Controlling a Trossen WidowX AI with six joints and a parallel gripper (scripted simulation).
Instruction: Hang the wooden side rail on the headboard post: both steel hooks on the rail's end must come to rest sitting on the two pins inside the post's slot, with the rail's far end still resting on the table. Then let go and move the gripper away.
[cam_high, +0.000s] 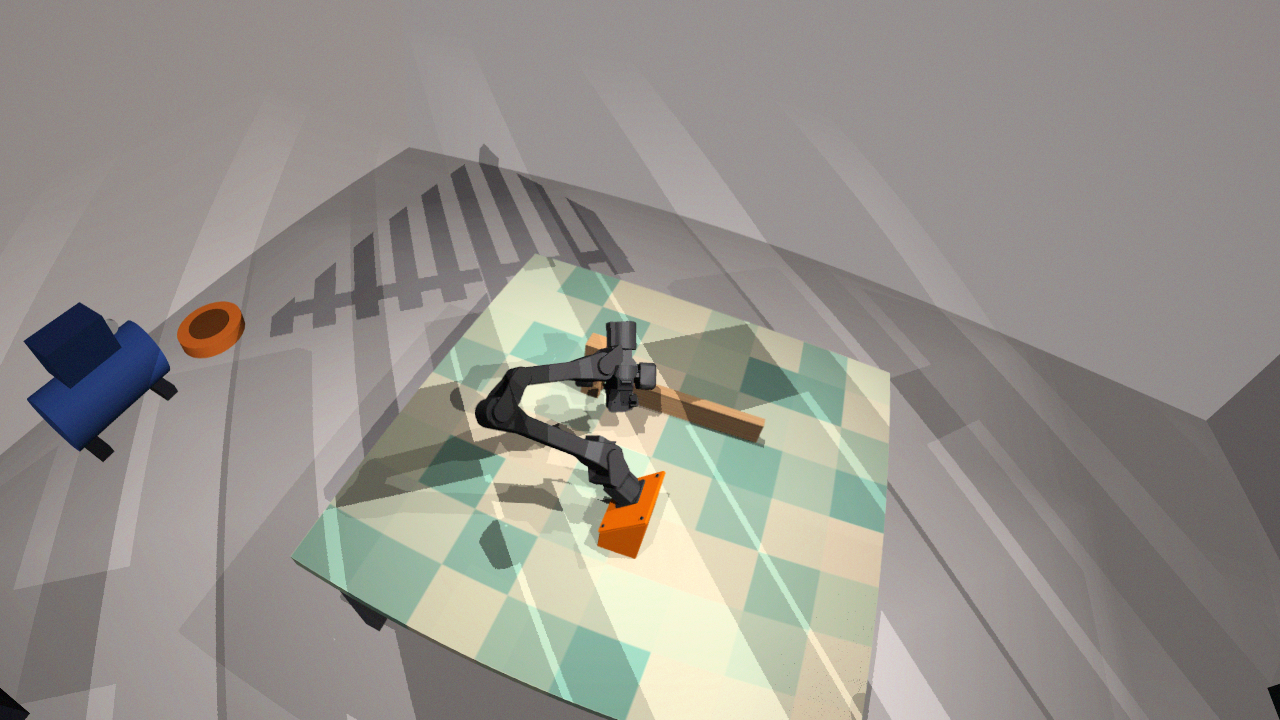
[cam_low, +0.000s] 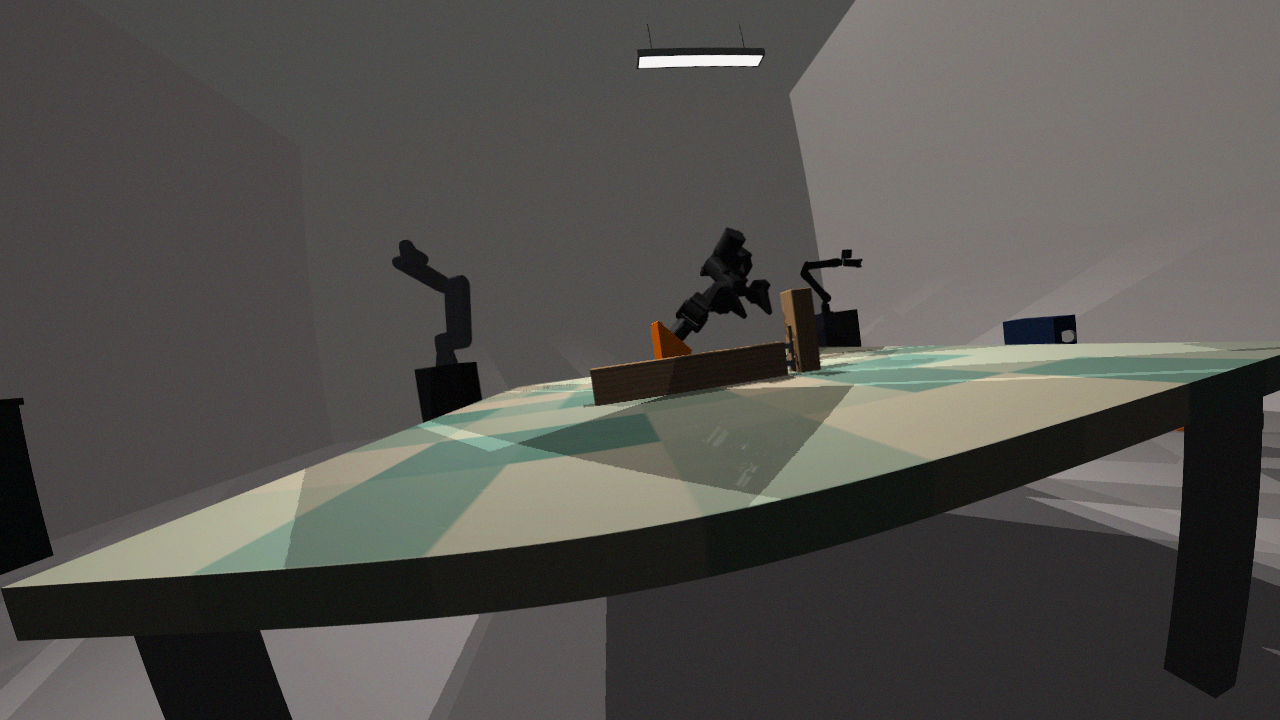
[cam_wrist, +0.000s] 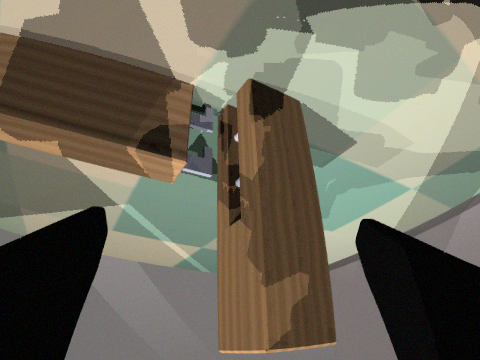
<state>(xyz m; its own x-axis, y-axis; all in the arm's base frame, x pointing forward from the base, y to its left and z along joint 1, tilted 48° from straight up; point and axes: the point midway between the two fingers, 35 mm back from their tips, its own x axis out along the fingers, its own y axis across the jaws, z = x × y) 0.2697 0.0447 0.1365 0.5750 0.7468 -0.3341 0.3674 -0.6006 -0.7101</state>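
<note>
My gripper tip is now 70 mm short of the headboard post, 60 mm to the right of it and 50 mm above it.
</note>
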